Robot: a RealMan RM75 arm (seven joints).
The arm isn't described. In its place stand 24 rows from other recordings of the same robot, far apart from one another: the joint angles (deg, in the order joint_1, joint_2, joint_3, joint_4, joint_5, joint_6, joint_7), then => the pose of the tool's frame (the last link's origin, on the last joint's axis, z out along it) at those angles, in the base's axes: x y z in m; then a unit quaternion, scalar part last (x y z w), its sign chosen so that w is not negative.
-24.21, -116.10, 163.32, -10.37, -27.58, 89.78, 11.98 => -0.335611, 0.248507, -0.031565, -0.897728, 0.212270, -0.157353, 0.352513
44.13, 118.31, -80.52, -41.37, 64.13, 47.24, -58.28 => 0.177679, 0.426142, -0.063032, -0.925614, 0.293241, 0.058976, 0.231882
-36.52, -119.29, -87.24, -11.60, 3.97, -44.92, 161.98 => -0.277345, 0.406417, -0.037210, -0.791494, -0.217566, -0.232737, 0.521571
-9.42, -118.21, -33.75, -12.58, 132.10, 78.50, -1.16 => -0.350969, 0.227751, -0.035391, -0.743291, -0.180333, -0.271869, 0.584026
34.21, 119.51, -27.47, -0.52, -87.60, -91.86, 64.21 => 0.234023, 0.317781, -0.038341, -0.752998, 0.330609, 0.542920, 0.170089
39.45, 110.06, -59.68, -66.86, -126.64, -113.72, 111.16 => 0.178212, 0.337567, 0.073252, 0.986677, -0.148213, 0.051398, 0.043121
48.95, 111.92, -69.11, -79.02, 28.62, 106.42, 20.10 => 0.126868, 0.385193, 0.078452, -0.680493, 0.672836, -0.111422, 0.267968
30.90, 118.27, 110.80, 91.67, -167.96, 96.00, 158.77 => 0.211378, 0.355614, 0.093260, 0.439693, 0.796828, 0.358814, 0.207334
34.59, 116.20, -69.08, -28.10, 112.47, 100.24, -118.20 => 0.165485, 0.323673, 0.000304, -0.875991, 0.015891, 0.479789, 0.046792
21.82, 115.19, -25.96, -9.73, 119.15, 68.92, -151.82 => 0.383955, 0.318653, 0.068424, -0.672441, 0.247701, 0.293988, 0.632486
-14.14, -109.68, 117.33, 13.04, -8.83, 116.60, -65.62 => -0.282960, 0.224279, 0.064967, -0.669543, -0.226945, -0.684125, 0.179389
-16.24, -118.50, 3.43, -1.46, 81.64, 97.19, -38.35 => -0.342035, 0.247579, 0.033014, -0.601120, -0.266152, -0.522098, 0.543352
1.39, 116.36, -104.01, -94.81, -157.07, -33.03, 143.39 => 0.212042, 0.323476, 0.007774, -0.874995, 0.131610, -0.032931, 0.464735
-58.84, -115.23, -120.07, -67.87, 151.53, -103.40, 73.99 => -0.089125, 0.408126, 0.055255, -0.976180, 0.021520, 0.196988, 0.088347
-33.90, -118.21, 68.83, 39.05, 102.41, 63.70, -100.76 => -0.226910, 0.376924, -0.044853, -0.924052, -0.308658, -0.163086, 0.155759
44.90, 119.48, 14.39, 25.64, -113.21, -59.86, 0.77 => 0.147982, 0.362358, -0.115831, -0.837684, 0.092481, 0.374282, 0.386841
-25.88, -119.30, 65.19, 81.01, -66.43, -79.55, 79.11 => -0.150603, 0.359962, 0.049149, -0.967115, -0.043382, -0.125154, 0.217125
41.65, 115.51, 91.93, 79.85, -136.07, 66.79, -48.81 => 0.075442, 0.399976, -0.005752, -0.968017, 0.040545, -0.036031, 0.244949
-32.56, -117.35, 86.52, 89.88, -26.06, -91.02, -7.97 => -0.155865, 0.349426, 0.018358, -0.785057, -0.534083, 0.120257, 0.289792
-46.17, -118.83, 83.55, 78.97, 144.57, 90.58, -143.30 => -0.091121, 0.369953, -0.012448, -0.961193, -0.170083, 0.159855, 0.147058
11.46, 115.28, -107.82, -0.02, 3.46, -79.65, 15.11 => 0.393859, 0.219948, -0.001320, -0.776858, 0.212354, 0.234179, 0.544571
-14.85, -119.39, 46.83, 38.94, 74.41, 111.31, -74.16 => -0.249936, 0.253661, 0.059480, -0.818403, -0.131887, -0.539067, 0.149093
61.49, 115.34, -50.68, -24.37, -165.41, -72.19, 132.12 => 0.218014, 0.421229, -0.024864, -0.891811, 0.365618, -0.224242, 0.143919
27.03, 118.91, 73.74, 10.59, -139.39, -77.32, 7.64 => 0.312587, 0.349059, 0.051671, -0.560302, 0.180693, 0.392179, 0.706829
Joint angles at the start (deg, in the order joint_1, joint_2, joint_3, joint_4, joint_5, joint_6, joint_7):
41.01, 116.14, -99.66, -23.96, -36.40, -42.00, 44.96
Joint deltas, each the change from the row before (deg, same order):
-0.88, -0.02, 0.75, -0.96, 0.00, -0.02, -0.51
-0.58, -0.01, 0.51, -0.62, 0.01, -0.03, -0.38
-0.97, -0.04, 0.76, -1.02, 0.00, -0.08, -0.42
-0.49, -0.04, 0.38, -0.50, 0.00, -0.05, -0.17
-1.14, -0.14, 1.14, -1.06, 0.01, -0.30, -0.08
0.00, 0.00, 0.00, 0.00, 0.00, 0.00, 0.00
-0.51, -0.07, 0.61, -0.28, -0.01, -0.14, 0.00
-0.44, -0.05, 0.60, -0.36, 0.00, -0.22, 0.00
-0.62, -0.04, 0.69, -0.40, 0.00, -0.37, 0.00
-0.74, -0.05, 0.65, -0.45, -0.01, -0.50, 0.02
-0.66, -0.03, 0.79, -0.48, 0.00, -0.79, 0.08
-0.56, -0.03, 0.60, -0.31, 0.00, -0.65, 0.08
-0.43, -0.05, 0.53, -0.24, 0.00, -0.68, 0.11
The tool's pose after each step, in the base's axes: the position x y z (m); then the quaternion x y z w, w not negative. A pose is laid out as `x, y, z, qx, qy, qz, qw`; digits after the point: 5 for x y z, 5 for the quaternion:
0.19686, 0.41785, -0.06347, -0.90444, 0.11063, 0.22877, 0.34265
0.19773, 0.41763, -0.06123, -0.90197, 0.11017, 0.23177, 0.34728
0.19938, 0.41707, -0.05750, -0.89795, 0.11046, 0.23676, 0.35417
0.20038, 0.41681, -0.05544, -0.89586, 0.11085, 0.23917, 0.35769
0.20324, 0.41652, -0.04945, -0.88977, 0.11485, 0.24680, 0.36634
0.20324, 0.41652, -0.04945, -0.88977, 0.11485, 0.24680, 0.36634
0.20569, 0.41634, -0.04658, -0.88675, 0.11830, 0.24936, 0.37080
0.20697, 0.41632, -0.04374, -0.88377, 0.12041, 0.25319, 0.37463
0.20905, 0.41566, -0.04057, -0.88025, 0.12332, 0.25790, 0.37873
0.21150, 0.41438, -0.03735, -0.87677, 0.12613, 0.26304, 0.38234
0.21261, 0.41330, -0.03366, -0.87278, 0.12786, 0.27115, 0.38521
0.21411, 0.41213, -0.03083, -0.86968, 0.12976, 0.27707, 0.38737
0.21503, 0.41122, -0.02818, -0.86702, 0.13085, 0.28293, 0.38872

